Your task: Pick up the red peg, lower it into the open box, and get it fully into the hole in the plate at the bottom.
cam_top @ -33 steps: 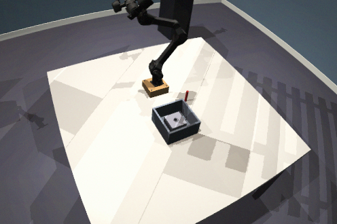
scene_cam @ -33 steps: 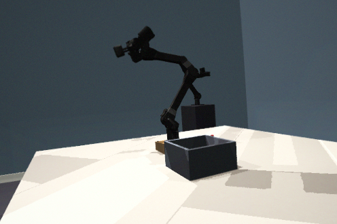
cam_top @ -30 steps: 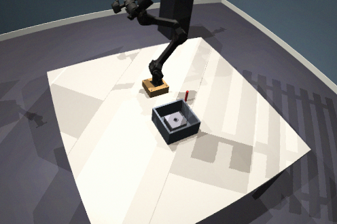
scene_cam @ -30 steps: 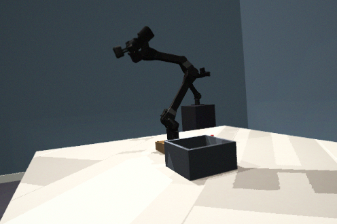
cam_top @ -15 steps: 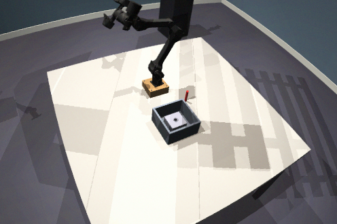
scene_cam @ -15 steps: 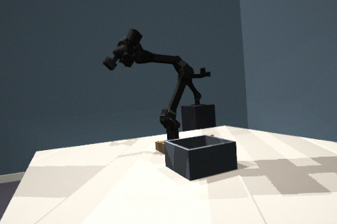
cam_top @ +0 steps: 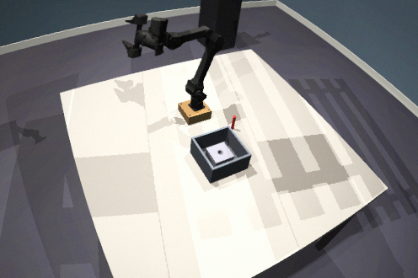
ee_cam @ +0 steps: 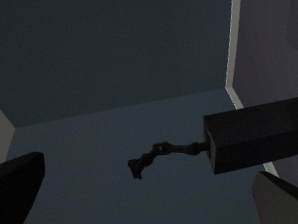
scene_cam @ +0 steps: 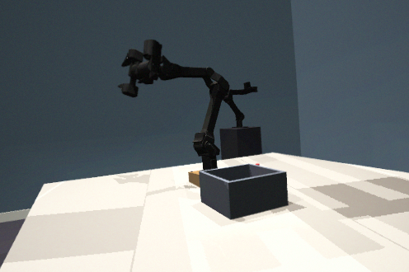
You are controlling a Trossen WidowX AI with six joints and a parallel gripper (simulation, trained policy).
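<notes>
My gripper tip is now 37 cm short of the red peg, 38 cm to the right of it and 41 cm above it. Round my gripper tip: plate 50 cm ahead, 21 cm to the left, 41 cm below; dark box 50 cm ahead, 21 cm to the left, 43 cm below.
</notes>
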